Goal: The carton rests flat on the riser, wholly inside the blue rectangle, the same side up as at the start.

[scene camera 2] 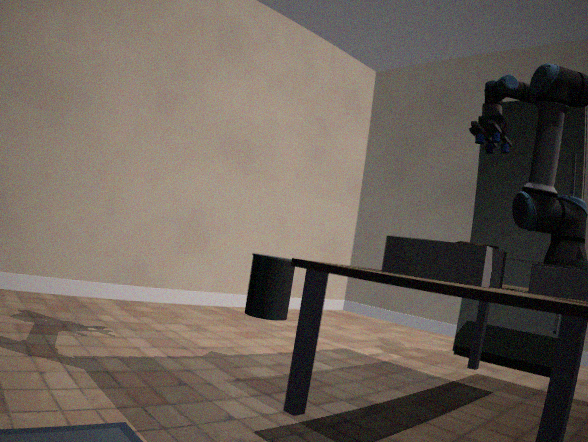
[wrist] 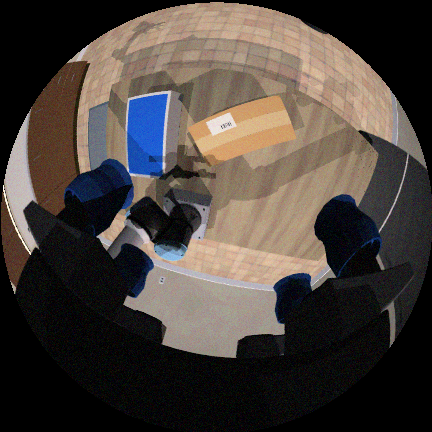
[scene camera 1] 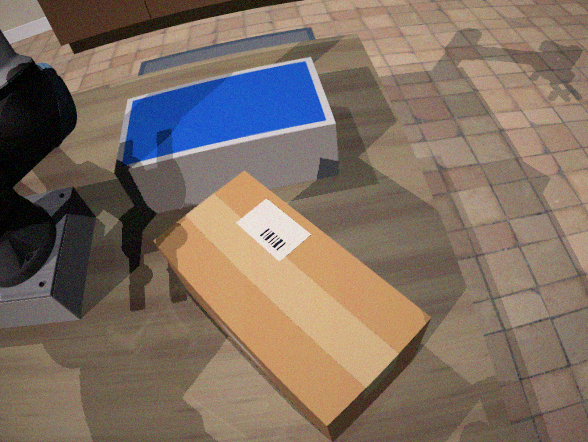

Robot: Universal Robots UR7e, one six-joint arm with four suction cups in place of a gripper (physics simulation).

Observation:
My suction head [wrist: 343, 229] holds nothing. On the table rest a brown carton [scene camera 1: 329, 333] and a grey riser [scene camera 2: 477, 265].
The brown carton shows as well in the wrist view [wrist: 262, 122].

